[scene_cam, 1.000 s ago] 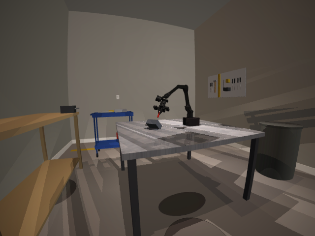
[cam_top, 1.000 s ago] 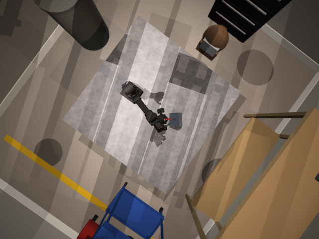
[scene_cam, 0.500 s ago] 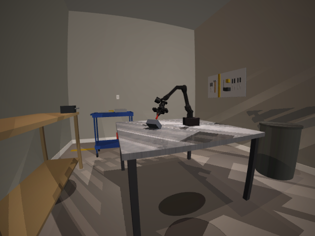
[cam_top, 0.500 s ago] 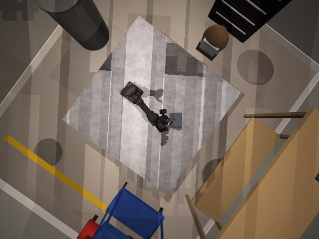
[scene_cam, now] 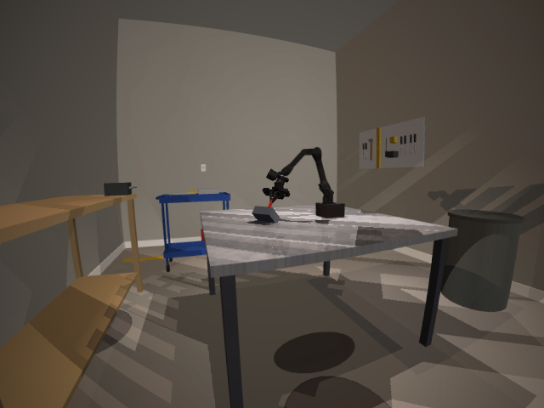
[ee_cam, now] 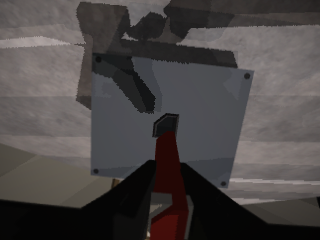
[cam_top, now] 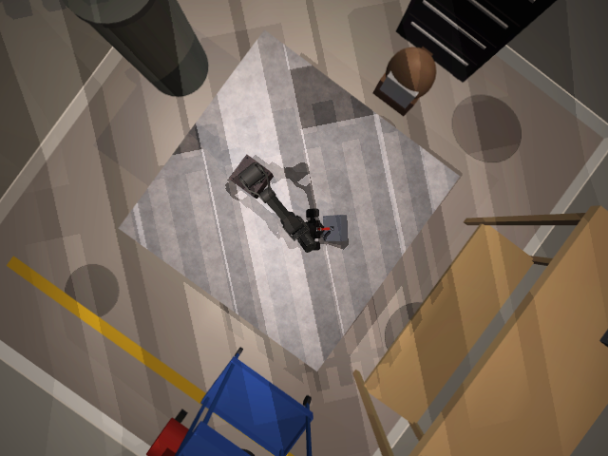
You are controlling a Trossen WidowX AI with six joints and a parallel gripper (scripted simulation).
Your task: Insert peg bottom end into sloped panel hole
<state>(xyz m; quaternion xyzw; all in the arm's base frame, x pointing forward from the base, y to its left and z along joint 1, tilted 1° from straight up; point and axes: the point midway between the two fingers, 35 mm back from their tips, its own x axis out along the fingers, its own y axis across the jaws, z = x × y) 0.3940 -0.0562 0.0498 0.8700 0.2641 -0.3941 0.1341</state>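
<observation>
My gripper tip is 50 mm short of the grey sloped panel, 40 mm to the right of it and 70 mm above it. From my gripper tip the other things lie so: red peg: 10 mm behind, 10 mm to the right, 10 mm above.
</observation>
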